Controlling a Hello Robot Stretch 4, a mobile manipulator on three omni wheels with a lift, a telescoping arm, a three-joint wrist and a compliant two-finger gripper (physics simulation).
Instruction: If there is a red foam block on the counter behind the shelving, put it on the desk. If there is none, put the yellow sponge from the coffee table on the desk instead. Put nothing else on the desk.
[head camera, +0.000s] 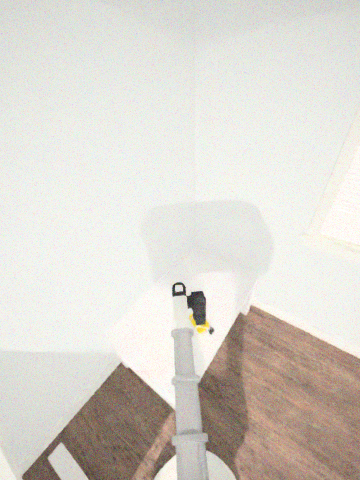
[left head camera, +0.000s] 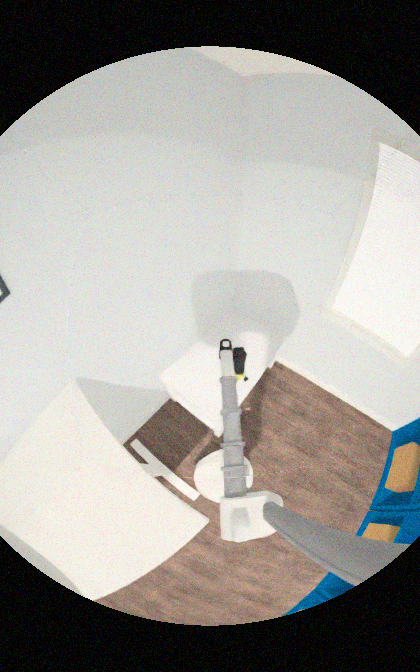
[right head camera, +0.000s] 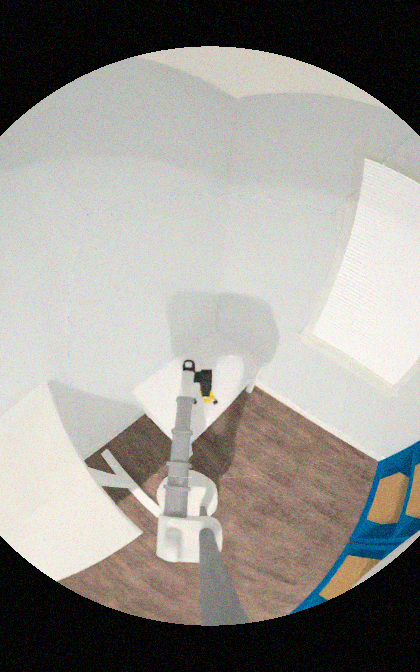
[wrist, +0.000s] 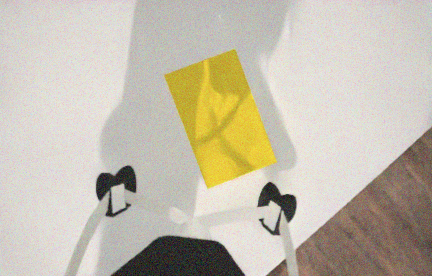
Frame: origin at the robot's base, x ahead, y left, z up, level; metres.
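Where they show: gripper, between the fingertips: (head camera: 198, 333) (wrist: 198, 190).
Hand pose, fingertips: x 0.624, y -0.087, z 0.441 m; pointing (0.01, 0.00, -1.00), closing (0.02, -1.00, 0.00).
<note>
After its pixels a point has its place.
The yellow sponge (head camera: 204, 324) (left head camera: 240, 376) (right head camera: 207, 397) (wrist: 223, 122) @(x 0.689, y -0.100, z 0.467 m) lies flat on the low white table (head camera: 142, 332) @(x 0.667, y 0.221, z 0.422 m) (left head camera: 190, 375) (right head camera: 160, 392) (wrist: 350, 90) @(x 0.741, y -0.225, z 0.422 m) in the room corner. My gripper (wrist: 198, 190) @(x 0.624, y -0.087, z 0.441 m) is open and empty above the table, pointing down. In the wrist view the sponge shows beyond the fingertips, slightly right of centre, turned at an angle. In the head views my arm and wrist hide part of the sponge. A large cream table top (left head camera: 105, 515) (right head camera: 50, 495), possibly the desk, is at the left. No red foam block or counter shows.
Blue shelving (left head camera: 376, 505) (right head camera: 362, 532) with cardboard-coloured boxes (left head camera: 404, 467) (right head camera: 387, 499) stands at the right. Walls (head camera: 90, 175) @(x 0.883, y 0.308, z 1.241 m) meet behind the low table. A white leg frame (left head camera: 167, 470) (right head camera: 120, 472) is on the floor beside the cream top. Wooden floor (head camera: 295, 380) @(x 0.482, y -0.708, z -0.028 m) lies right of the low table.
</note>
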